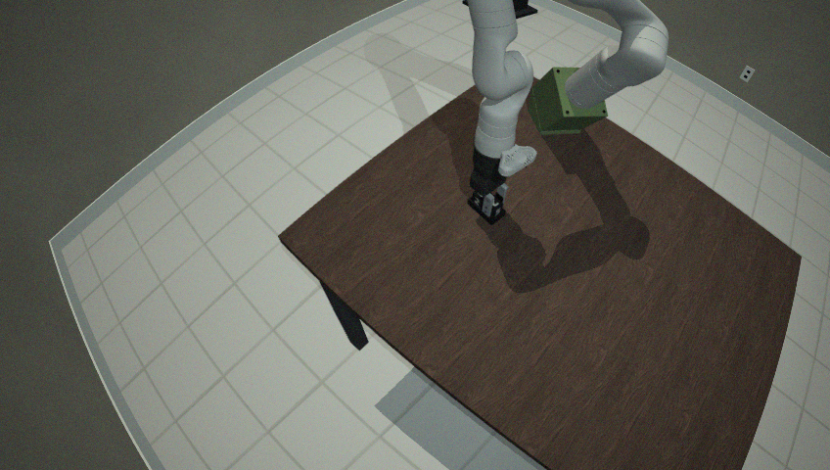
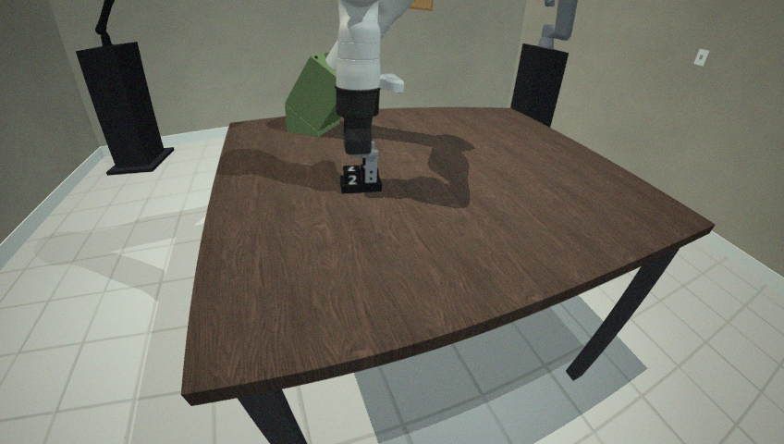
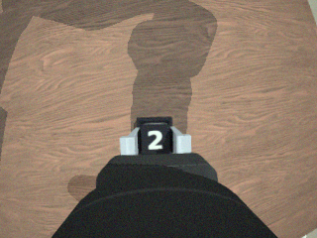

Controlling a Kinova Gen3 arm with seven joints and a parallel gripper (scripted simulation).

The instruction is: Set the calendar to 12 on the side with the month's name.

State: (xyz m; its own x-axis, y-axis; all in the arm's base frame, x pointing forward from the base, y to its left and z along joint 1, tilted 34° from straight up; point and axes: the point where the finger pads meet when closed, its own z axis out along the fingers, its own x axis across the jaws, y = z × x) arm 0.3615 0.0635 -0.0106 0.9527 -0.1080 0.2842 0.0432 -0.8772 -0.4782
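My hand is 3 cm above the black tray and 2 cm to the left of it.
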